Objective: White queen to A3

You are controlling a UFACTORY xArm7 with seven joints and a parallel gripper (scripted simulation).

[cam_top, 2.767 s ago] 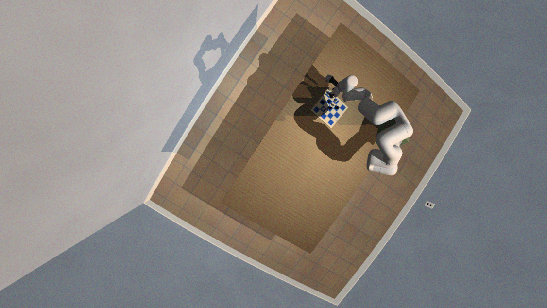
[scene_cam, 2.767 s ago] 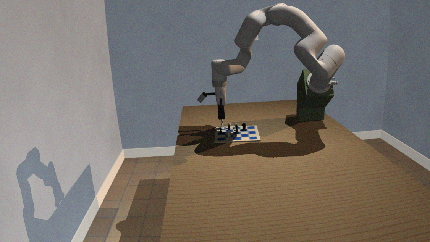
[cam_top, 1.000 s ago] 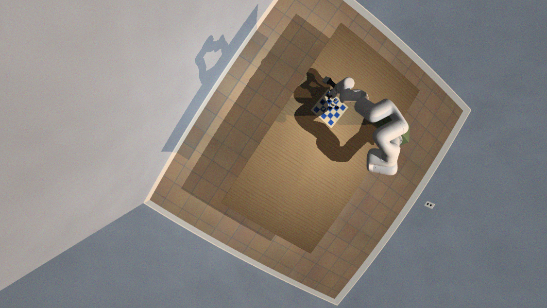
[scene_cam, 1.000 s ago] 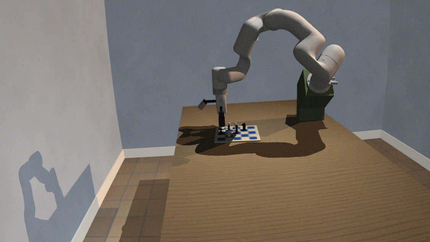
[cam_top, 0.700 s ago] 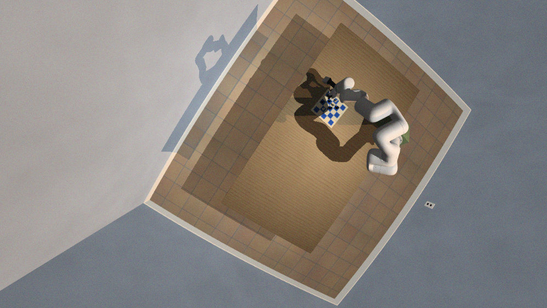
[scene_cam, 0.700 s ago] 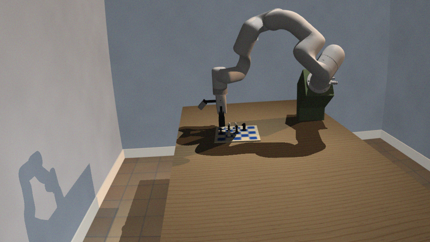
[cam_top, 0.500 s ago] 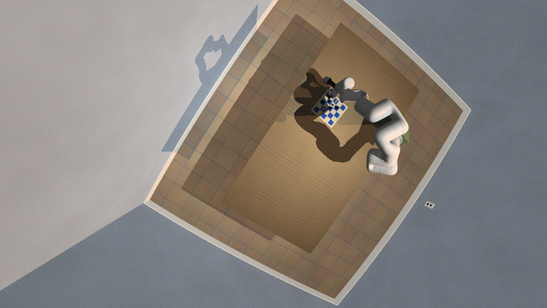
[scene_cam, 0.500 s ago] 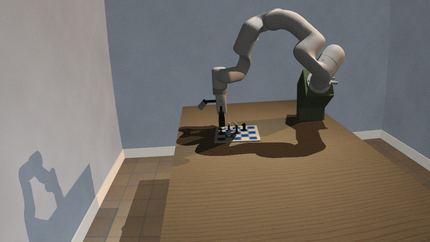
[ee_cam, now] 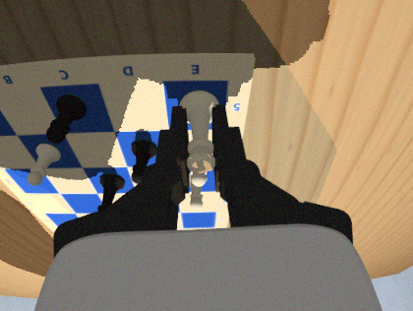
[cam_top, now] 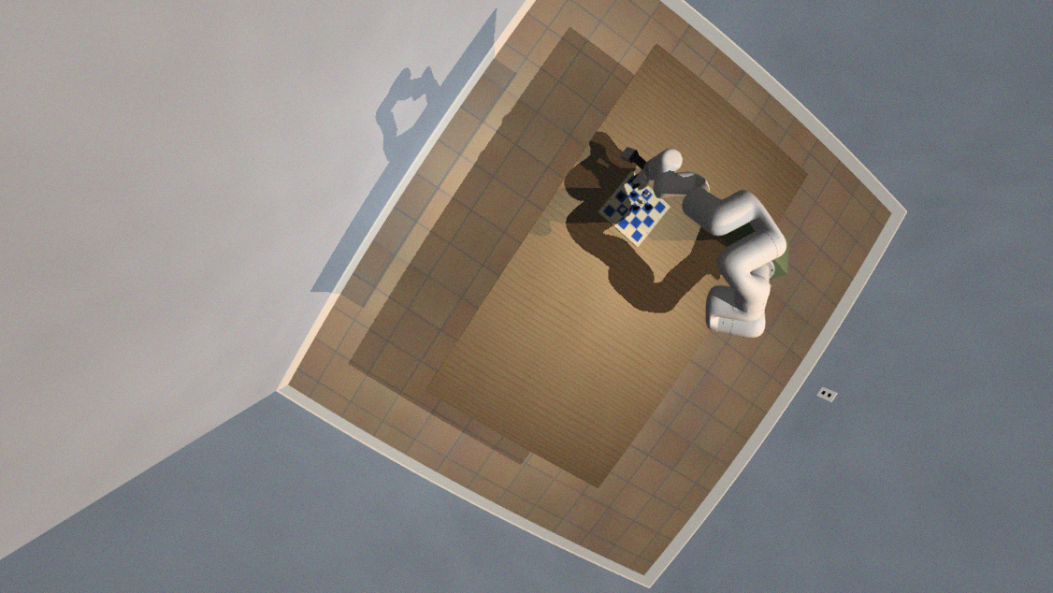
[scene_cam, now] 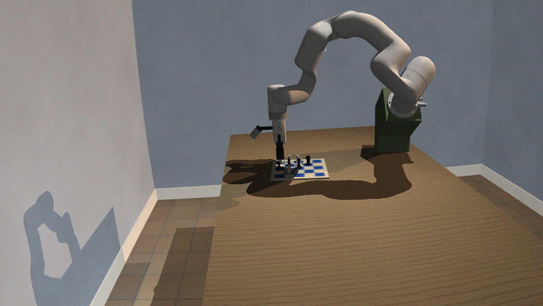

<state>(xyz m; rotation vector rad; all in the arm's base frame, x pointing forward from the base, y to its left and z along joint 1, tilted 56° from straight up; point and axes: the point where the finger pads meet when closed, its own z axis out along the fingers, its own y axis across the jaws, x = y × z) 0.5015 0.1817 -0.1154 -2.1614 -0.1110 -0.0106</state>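
My gripper is now 1 cm above the white queen. The rest, counted from my hand: black knight (12 cm behind, 3 cm to the left, 2 cm below); chessboard (8 cm behind, 7 cm to the left, 4 cm below).
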